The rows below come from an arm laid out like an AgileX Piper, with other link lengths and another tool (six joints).
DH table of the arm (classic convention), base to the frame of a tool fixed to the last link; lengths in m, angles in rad. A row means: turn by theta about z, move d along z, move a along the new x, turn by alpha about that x. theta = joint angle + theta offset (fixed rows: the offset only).
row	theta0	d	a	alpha
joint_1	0	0.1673	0	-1.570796
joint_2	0.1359	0	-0.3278	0
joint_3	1.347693	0	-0.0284	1.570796
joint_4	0	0.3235	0	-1.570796
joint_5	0	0	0	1.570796
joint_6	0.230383	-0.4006	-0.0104	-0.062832
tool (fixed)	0	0.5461	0	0
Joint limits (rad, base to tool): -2.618..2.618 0..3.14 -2.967..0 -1.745..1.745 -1.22..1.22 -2.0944..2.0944
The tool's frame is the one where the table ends.
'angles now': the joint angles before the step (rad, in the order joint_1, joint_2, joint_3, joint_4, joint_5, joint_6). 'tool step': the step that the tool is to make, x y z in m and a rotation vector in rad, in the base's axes. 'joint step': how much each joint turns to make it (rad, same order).
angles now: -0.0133 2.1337 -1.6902 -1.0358 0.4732 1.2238
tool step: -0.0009 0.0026 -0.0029 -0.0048 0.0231 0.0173
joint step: 0.0012 -0.0001 0.0002 0.0412 0.0008 -0.0579
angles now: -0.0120 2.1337 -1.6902 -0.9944 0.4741 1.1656
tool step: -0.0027 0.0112 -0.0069 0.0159 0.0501 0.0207
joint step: 0.0142 0.0001 -0.0003 0.1028 0.0203 -0.1021
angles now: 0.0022 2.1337 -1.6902 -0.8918 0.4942 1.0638
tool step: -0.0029 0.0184 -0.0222 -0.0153 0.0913 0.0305
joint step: 0.0299 0.0219 -0.0008 0.0750 0.0496 -0.1013
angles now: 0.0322 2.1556 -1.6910 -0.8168 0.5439 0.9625
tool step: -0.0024 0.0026 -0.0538 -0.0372 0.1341 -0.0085
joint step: 0.0123 0.0748 -0.0013 0.0143 0.0659 -0.0420
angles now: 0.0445 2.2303 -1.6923 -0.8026 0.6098 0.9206
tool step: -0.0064 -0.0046 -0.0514 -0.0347 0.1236 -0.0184
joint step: 0.0010 0.0737 0.0000 0.0041 0.0578 -0.0258
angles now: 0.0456 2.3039 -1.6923 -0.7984 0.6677 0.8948
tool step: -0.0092 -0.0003 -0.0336 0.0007 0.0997 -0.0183
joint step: 0.0021 0.0451 0.0000 0.0484 0.0491 -0.0432
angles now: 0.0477 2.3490 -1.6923 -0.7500 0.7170 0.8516
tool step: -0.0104 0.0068 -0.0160 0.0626 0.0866 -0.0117
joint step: 0.0001 0.0128 0.0002 0.1341 0.0380 -0.0968
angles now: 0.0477 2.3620 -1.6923 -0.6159 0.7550 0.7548
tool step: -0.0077 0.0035 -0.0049 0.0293 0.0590 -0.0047
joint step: 0.0001 0.0001 -0.0002 0.0733 0.0408 -0.0614
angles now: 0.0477 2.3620 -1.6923 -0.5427 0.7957 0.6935
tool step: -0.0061 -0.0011 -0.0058 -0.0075 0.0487 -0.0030
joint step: 0.0001 0.0061 -0.0012 0.0142 0.0407 -0.0245
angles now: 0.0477 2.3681 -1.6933 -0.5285 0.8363 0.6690
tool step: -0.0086 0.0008 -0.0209 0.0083 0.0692 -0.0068
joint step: 0.0000 0.0310 -0.0002 0.0304 0.0326 -0.0259
